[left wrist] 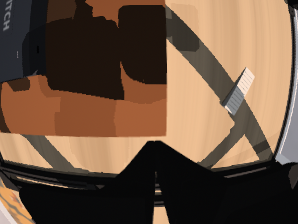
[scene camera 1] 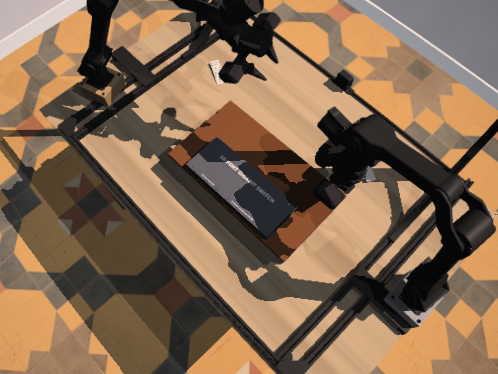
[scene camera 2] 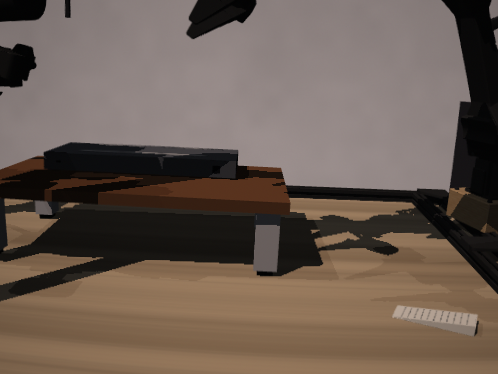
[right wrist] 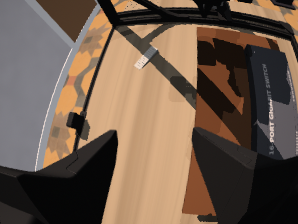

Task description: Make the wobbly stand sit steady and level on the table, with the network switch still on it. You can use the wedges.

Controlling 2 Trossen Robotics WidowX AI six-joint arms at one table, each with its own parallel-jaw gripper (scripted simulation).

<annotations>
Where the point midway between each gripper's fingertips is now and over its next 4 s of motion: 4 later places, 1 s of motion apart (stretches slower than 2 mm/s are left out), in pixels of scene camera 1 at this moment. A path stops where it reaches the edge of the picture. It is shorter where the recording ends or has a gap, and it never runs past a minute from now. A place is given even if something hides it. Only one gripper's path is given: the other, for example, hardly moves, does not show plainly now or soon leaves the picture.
My left gripper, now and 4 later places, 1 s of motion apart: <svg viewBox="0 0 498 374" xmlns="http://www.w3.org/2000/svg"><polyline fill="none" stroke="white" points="341,188 337,194 342,186 314,114 325,31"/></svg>
</annotations>
